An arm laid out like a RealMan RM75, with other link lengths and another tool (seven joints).
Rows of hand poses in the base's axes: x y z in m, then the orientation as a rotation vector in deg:
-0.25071 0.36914 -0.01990 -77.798 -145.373 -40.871
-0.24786 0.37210 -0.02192 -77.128 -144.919 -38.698
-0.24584 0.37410 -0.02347 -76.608 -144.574 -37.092
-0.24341 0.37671 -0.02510 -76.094 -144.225 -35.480
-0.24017 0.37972 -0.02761 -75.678 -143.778 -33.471
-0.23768 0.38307 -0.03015 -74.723 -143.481 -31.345
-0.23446 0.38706 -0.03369 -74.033 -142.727 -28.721
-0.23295 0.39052 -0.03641 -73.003 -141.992 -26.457
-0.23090 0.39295 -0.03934 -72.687 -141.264 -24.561
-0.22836 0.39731 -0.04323 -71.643 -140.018 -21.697
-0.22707 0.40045 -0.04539 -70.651 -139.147 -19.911
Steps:
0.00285 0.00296 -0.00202 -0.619 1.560 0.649
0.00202 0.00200 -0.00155 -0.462 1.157 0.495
0.00243 0.00261 -0.00163 -0.478 1.155 0.491
0.00324 0.00301 -0.00251 -0.668 1.390 0.458
0.00249 0.00335 -0.00254 -0.676 1.437 0.858
0.00322 0.00399 -0.00354 -0.813 1.945 0.670
0.00151 0.00346 -0.00272 -0.567 1.832 0.858
0.00205 0.00243 -0.00293 -0.603 1.482 0.332
0.00254 0.00436 -0.00389 -0.713 2.478 0.854
0.00129 0.00314 -0.00216 -0.323 1.696 0.745

